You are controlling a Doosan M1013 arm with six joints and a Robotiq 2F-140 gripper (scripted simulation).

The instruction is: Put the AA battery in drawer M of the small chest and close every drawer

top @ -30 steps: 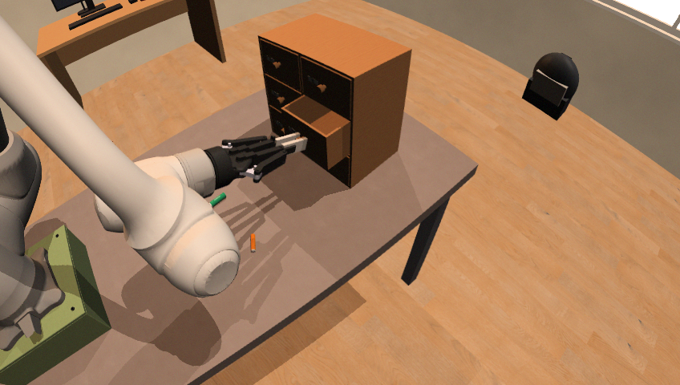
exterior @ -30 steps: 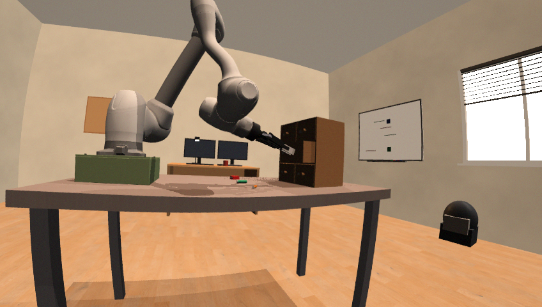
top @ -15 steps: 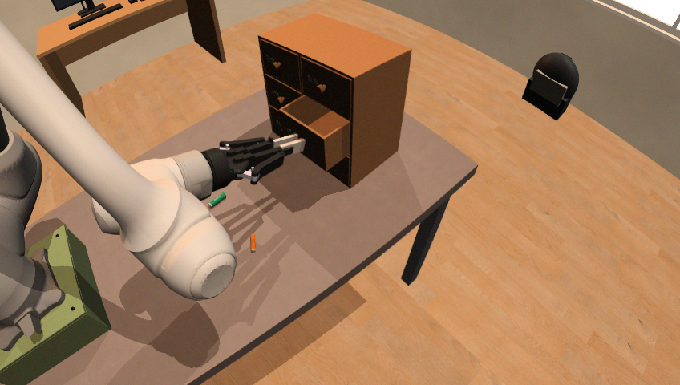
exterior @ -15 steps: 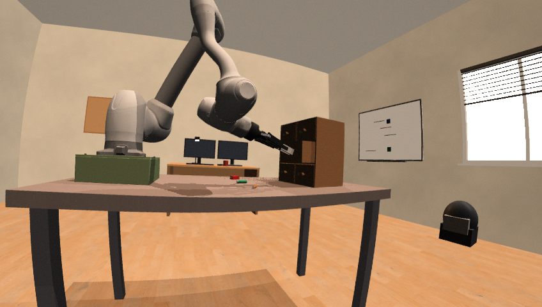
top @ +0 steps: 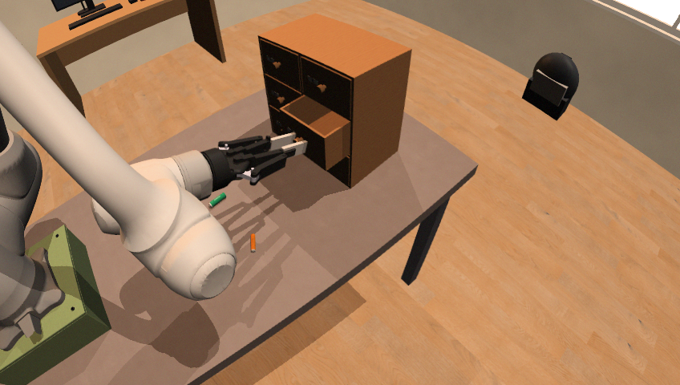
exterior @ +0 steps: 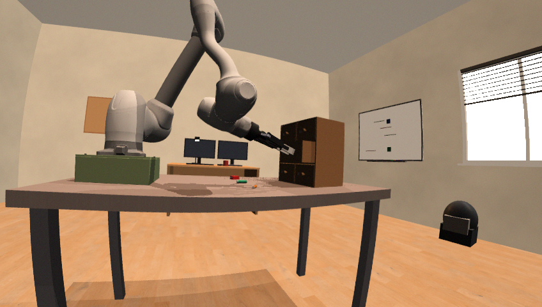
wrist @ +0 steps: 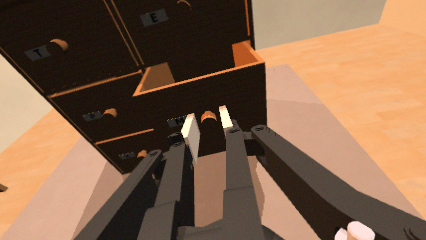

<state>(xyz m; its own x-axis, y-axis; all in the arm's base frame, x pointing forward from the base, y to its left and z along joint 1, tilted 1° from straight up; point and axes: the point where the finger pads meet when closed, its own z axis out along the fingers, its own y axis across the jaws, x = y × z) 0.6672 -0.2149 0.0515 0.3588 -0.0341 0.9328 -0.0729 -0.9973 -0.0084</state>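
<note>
The green AA battery lies 14 cm behind my hand, 14 cm to the left of it and 16 cm below it. From my hand the other things lie so: orange AA battery: 16 cm behind, 2 cm to the right, 16 cm below; then red block battery: 11 cm behind, 32 cm to the left, 16 cm below; then drawer: 12 cm ahead, 1 cm to the right, 3 cm below.
</note>
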